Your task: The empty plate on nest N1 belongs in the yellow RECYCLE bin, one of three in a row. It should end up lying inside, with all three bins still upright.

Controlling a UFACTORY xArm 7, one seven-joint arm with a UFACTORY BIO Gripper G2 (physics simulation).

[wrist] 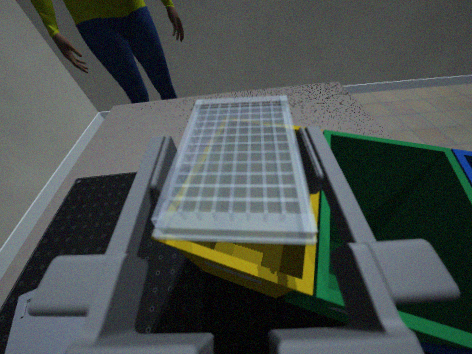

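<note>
The clear gridded plate (240, 170) is between the two fingers of my gripper (237, 155), which is shut on its long sides. The plate is held above the yellow bin (235, 262), whose rim shows through the plate and below its near edge. The plate covers much of the bin's opening in this view. The green bin (390, 185) stands directly to the right of the yellow one, and part of the blue bin (465, 159) shows at the right edge. The yellow and green bins look upright. Nest N1 cannot be made out in this view.
A black perforated board (90, 215) lies at the left on the speckled table (145, 130). A pale grey block (32, 325) shows at the lower left. A person (125, 45) in blue trousers stands beyond the table's far edge. The green bin's rim passes close to the right finger.
</note>
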